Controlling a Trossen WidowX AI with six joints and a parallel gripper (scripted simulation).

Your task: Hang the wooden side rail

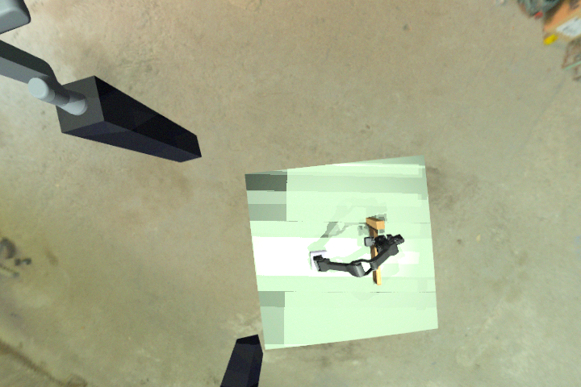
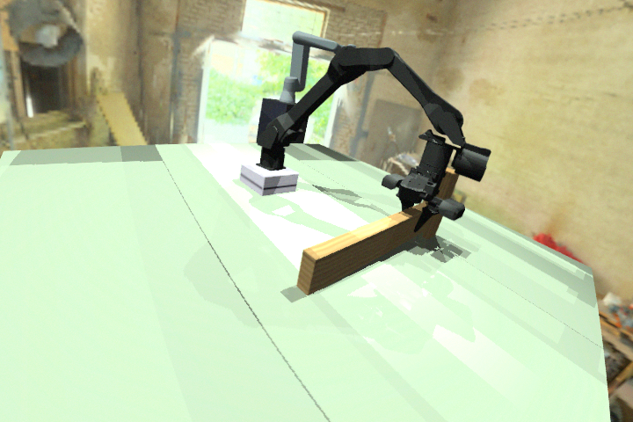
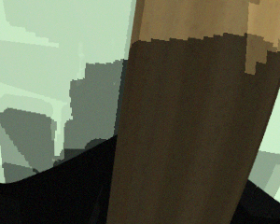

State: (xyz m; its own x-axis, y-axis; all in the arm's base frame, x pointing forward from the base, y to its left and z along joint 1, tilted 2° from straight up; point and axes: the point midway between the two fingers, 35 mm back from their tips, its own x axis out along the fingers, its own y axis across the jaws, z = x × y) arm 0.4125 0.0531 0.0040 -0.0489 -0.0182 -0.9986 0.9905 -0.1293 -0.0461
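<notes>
Now: the headboard post 110 mm to the left of my gripper tip, 40 mm above it and 10 mm ahead of it.
</notes>
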